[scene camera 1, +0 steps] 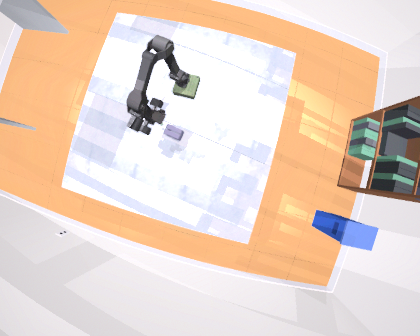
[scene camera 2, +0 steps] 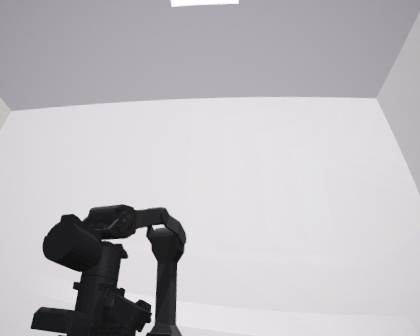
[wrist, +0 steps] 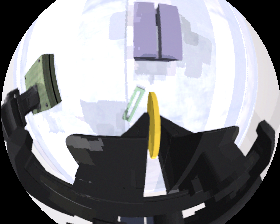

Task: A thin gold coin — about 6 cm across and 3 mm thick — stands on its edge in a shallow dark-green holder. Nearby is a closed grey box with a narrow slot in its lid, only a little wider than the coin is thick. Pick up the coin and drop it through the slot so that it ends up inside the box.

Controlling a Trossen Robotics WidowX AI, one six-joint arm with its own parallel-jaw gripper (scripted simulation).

My gripper (wrist: 149,116) holds a gold coin.
